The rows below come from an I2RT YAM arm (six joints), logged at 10 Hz.
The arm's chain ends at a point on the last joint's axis. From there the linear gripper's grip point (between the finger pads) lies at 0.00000 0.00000 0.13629 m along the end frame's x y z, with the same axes.
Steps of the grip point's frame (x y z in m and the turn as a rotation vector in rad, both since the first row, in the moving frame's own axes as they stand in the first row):
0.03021 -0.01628 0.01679 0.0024 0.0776 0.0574
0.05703 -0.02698 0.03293 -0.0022 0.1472 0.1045
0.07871 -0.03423 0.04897 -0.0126 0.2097 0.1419
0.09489 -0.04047 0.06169 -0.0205 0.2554 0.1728
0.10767 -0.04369 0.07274 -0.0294 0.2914 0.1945
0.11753 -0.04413 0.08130 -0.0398 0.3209 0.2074
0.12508 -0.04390 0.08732 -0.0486 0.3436 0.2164
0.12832 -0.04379 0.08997 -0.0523 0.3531 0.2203
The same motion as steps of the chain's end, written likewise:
0.01964 -0.01626 0.01720 0.0024 0.0776 0.0574
0.03709 -0.02832 0.03440 -0.0022 0.1472 0.1045
0.05056 -0.03795 0.05196 -0.0126 0.2097 0.1419
0.06087 -0.04620 0.06613 -0.0205 0.2554 0.1728
0.06915 -0.05144 0.07853 -0.0294 0.2914 0.1945
0.07542 -0.05390 0.08834 -0.0398 0.3209 0.2074
0.08025 -0.05534 0.09541 -0.0486 0.3436 0.2164
0.08237 -0.05593 0.09853 -0.0523 0.3531 0.2203

